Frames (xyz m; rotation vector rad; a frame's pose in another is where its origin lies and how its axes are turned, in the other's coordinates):
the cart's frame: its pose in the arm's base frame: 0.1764 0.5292 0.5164 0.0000 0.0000 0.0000
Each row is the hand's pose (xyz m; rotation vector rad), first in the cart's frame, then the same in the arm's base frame.
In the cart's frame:
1: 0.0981 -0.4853 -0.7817 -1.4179 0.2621 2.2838
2: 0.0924 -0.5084 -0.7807 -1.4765 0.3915 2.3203
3: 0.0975 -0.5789 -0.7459 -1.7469 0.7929 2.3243
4: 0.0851 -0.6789 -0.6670 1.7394 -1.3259 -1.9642
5: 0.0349 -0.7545 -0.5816 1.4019 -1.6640 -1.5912
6: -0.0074 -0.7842 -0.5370 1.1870 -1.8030 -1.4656
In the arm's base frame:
1: 0.2745 0.0439 -0.2653 -1.4179 0.2621 2.2838
2: 0.2688 0.0208 -0.2643 -1.4765 0.3915 2.3203
3: 0.2739 -0.0497 -0.2295 -1.7469 0.7929 2.3243
4: 0.2615 -0.1497 -0.1506 1.7394 -1.3259 -1.9642
5: 0.2113 -0.2253 -0.0652 1.4019 -1.6640 -1.5912
6: 0.1690 -0.2550 -0.0206 1.1870 -1.8030 -1.4656

